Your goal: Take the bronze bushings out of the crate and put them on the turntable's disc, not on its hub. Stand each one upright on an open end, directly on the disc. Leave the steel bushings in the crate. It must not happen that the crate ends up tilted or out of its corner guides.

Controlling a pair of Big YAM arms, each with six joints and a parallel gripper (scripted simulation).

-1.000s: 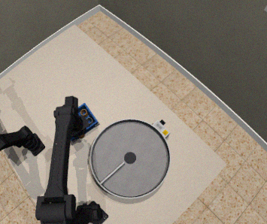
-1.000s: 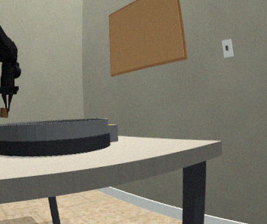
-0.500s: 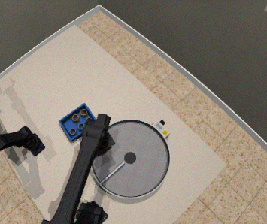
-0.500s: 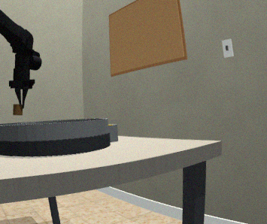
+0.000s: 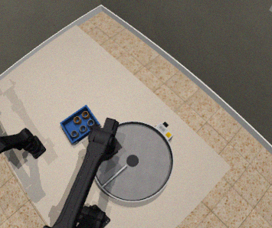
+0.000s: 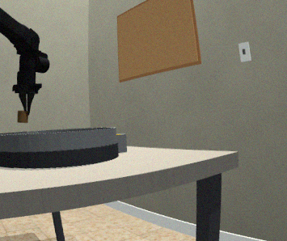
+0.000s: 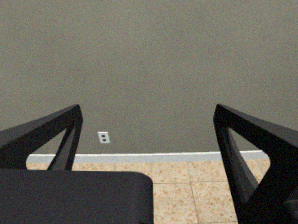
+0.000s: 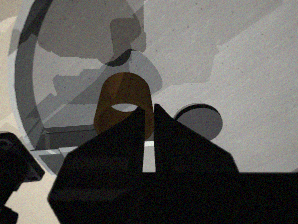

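The blue crate is 10 mm behind my right hand, 270 mm to the left of it and 120 mm below it. Also, from my right hand: turntable disc: 50 mm ahead, 90 mm to the right, 90 mm below.
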